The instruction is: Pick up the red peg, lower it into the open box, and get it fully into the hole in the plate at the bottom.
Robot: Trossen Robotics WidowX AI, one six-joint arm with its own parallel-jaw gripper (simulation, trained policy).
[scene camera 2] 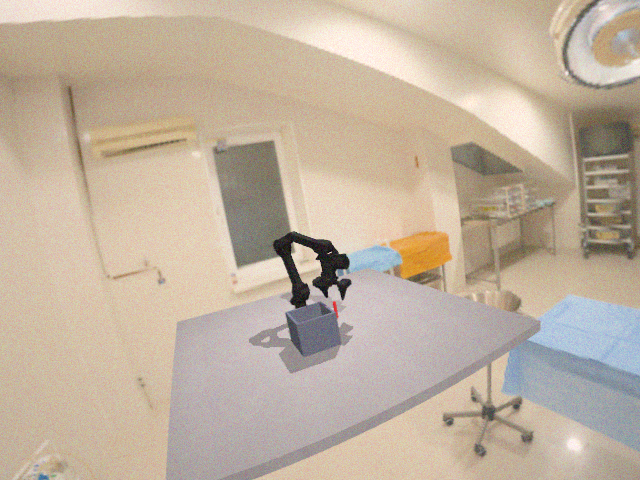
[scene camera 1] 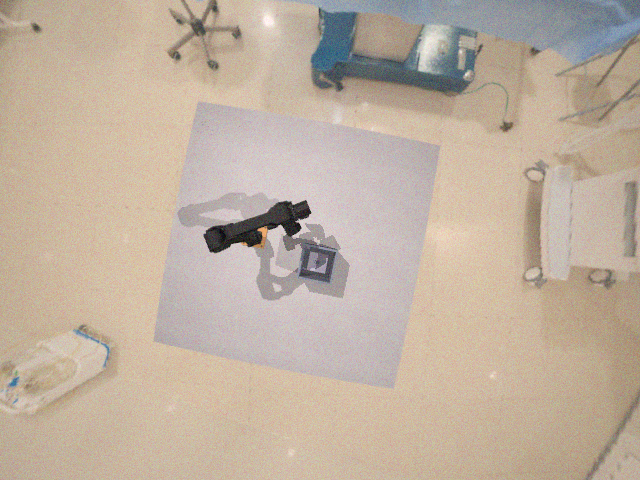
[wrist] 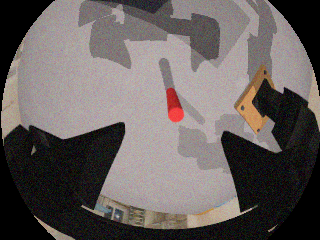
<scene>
I see my gripper (wrist: 176, 132) and a grey box (scene camera 2: 313, 328).
The grey box also shows in scene camera 1 (scene camera 1: 304, 274).
</scene>
